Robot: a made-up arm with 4 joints.
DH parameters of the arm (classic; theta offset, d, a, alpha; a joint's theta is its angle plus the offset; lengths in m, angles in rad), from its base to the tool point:
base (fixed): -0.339 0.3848 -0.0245 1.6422
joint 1: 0 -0.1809 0.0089 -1.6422
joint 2: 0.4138 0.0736 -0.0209 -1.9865
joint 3: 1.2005 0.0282 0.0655 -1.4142
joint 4: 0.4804 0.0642 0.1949 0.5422
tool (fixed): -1.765 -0.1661 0 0
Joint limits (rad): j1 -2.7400..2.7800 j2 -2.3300..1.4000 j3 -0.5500..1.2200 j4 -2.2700..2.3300
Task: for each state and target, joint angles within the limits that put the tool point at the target. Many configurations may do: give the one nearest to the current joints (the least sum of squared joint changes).
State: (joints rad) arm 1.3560 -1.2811 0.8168 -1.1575
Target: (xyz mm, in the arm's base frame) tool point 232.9 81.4 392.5
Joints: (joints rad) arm 1.5241 -1.2803 0.6123 -1.3576
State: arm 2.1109 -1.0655 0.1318 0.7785
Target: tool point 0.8 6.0 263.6
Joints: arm 2.3367 -1.1418 0.2122 0.4500
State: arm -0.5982 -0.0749 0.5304 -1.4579
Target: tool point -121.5 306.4 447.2
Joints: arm -1.3842 0.3968 0.8993 -2.0927
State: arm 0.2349 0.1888 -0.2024 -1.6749
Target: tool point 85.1 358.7 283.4
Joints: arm 0.1233 0.4053 0.1896 -2.1663
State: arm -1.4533 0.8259 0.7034 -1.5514
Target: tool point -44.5 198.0 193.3
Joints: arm -0.6167 0.6765 0.5681 -1.2054
